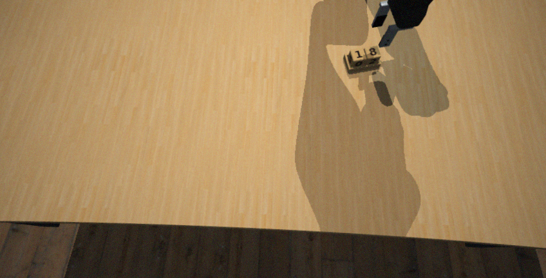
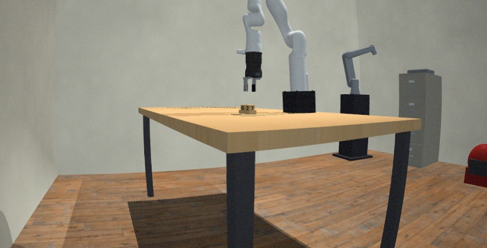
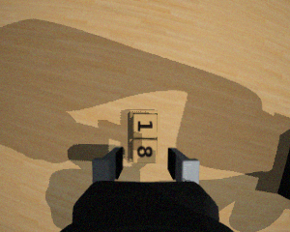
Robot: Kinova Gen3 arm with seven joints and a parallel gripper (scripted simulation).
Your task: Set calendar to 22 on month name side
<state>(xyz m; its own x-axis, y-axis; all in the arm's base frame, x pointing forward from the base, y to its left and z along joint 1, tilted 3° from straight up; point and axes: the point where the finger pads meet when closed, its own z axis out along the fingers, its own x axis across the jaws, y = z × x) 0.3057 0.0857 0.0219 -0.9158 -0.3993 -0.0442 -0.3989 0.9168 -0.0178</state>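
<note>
Right now my hand is 9 cm above the wooden number cube. Also, from my hand: wooden calendar tray 1 cm ahead, 1 cm to the right, 11 cm below.
</note>
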